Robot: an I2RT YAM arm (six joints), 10 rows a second.
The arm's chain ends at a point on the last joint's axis. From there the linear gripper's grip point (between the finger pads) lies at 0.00 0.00 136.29 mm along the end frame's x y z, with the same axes.
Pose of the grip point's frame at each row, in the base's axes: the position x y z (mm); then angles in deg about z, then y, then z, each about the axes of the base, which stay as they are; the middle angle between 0 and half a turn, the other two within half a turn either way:
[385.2 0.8 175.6 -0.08 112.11 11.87]
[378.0 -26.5 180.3 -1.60 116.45 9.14]
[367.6 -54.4 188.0 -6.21 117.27 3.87]
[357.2 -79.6 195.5 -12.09 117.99 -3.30]
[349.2 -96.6 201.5 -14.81 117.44 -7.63]
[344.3 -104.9 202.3 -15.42 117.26 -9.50]
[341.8 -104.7 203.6 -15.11 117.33 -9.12]
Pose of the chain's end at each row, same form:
[261.6 -25.2 226.9 -0.08 112.11 11.87]
[257.5 -45.9 241.0 -1.60 116.45 9.14]
[246.7 -62.6 250.4 -6.21 117.27 3.87]
[237.1 -72.7 259.5 -12.09 117.99 -3.30]
[229.3 -80.5 264.3 -14.81 117.44 -7.63]
[224.8 -84.9 264.7 -15.42 117.26 -9.50]
[222.3 -85.5 266.2 -15.11 117.33 -9.12]

